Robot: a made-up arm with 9 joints. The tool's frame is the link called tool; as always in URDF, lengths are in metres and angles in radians. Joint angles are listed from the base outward.
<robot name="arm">
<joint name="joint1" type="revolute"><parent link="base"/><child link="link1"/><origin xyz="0.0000 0.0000 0.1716" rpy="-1.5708 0.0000 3.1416"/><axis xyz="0 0 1"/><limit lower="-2.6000" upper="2.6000"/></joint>
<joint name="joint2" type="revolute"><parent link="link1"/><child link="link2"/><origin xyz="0.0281 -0.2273 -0.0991" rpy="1.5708 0.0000 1.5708"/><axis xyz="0 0 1"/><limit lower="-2.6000" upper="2.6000"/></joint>
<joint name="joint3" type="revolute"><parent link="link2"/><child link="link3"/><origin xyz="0.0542 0.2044 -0.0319" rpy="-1.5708 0.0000 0.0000"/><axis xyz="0 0 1"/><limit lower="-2.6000" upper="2.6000"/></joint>
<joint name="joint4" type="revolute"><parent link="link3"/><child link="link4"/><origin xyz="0.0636 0.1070 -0.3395" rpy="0.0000 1.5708 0.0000"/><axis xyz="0 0 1"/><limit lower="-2.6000" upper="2.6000"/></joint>
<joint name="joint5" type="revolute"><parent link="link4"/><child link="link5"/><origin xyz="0.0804 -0.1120 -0.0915" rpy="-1.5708 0.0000 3.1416"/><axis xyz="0 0 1"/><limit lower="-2.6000" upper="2.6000"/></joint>
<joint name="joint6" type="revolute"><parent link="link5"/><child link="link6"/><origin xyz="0.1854 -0.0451 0.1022" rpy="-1.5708 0.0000 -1.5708"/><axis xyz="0 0 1"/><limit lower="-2.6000" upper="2.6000"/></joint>
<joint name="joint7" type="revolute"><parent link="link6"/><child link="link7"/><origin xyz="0.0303 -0.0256 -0.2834" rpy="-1.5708 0.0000 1.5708"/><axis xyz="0 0 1"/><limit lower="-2.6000" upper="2.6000"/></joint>
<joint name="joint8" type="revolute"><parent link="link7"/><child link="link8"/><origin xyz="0.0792 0.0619 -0.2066" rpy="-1.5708 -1.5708 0.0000"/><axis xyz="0 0 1"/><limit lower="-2.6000" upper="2.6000"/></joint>
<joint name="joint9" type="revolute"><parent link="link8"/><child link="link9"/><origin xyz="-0.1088 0.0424 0.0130" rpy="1.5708 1.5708 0.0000"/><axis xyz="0 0 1"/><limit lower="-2.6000" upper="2.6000"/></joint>
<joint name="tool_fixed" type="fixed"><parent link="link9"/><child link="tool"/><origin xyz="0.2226 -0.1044 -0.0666" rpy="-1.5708 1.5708 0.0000"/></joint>
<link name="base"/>
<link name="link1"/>
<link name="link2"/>
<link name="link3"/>
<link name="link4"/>
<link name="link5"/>
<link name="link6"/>
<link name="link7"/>
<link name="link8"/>
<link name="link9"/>
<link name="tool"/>
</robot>
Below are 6 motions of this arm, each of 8 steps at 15 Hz.
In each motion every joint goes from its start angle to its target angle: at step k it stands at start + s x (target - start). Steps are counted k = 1, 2, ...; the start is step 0. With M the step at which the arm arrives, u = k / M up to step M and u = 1 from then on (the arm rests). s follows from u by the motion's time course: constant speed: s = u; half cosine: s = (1 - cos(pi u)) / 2; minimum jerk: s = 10 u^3 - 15 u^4 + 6 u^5.
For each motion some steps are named. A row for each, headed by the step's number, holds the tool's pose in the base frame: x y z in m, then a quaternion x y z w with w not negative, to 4 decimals.
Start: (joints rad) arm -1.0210 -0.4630 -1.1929 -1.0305 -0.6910 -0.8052 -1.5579 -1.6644 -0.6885
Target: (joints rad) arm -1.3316 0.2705 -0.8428 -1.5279 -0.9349 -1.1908 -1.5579 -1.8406 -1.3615
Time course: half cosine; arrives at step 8
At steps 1, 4, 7, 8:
1: -0.1071 0.0024 0.3293 0.4702 0.6087 0.0038 0.6391
4: -0.1170 0.0011 0.3161 0.5799 0.6390 -0.0149 0.5052
7: -0.0853 -0.0441 0.3356 0.6540 0.6936 -0.0352 0.2999
8: -0.0798 -0.0498 0.3382 0.6573 0.6988 -0.0381 0.2796

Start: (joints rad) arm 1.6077 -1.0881 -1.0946 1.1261 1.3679 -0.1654 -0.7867 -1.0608 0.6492
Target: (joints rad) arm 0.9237 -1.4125 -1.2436 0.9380 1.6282 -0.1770 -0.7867 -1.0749 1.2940
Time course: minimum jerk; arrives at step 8
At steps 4, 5, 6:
4: -0.5221 0.1147 0.3862 -0.8020 -0.4804 -0.2221 0.2769
5: -0.4879 0.1072 0.4512 -0.8092 -0.5052 -0.1747 0.2437
6: -0.4556 0.0989 0.4930 -0.8064 -0.5279 -0.1464 0.2227

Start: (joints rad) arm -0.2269 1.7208 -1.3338 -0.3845 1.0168 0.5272 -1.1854 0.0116 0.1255
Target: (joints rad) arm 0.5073 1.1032 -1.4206 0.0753 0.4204 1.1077 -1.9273 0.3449 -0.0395
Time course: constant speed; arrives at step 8
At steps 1, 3, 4, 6, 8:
1: -0.0454 -0.1240 0.6660 -0.8986 0.0305 -0.1492 0.4115
3: -0.2364 -0.1644 0.5500 -0.7803 -0.0929 -0.3760 0.4911
4: -0.3065 -0.1785 0.4582 -0.6953 -0.1578 -0.4778 0.5133
6: -0.3677 -0.1894 0.2344 -0.4822 -0.2864 -0.6443 0.5199
8: -0.3086 -0.1741 0.0109 -0.2286 -0.4040 -0.7469 0.4762

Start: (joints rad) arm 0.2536 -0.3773 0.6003 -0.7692 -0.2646 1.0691 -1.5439 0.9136 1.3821
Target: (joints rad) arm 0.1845 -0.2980 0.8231 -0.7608 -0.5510 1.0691 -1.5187 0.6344 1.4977
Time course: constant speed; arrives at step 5
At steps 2, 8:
2: 0.1683 0.3050 0.2971 0.1749 -0.1635 0.0448 0.9699
8: 0.1530 0.2975 0.2964 0.1712 -0.1566 -0.0079 0.9727

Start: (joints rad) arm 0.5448 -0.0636 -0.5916 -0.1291 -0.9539 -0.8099 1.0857 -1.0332 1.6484
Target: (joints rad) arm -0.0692 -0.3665 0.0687 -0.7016 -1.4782 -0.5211 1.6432 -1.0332 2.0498
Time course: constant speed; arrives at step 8
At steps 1, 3, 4, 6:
1: -0.2959 0.3829 0.4474 0.2129 -0.3179 0.0615 0.9219
3: -0.2970 0.2970 0.4916 0.3364 -0.3466 0.0516 0.8741
4: -0.2906 0.2524 0.5030 0.3949 -0.3543 0.0379 0.8468
6: -0.2671 0.1677 0.5039 0.5015 -0.3576 -0.0038 0.7878

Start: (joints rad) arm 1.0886 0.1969 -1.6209 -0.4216 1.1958 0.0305 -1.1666 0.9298 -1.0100
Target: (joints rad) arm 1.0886 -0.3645 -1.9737 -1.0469 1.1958 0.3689 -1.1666 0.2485 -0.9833
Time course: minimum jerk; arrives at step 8
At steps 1, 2, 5, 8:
1: -0.3673 -0.2139 -0.0962 0.0933 -0.0191 -0.4840 0.8698
2: -0.3158 -0.2246 -0.1162 0.1135 -0.0047 -0.4163 0.9021
5: -0.0101 0.0017 -0.2705 0.3328 0.0543 0.0672 0.9390
8: 0.0125 0.2133 -0.2839 0.4583 0.0638 0.2399 0.8534

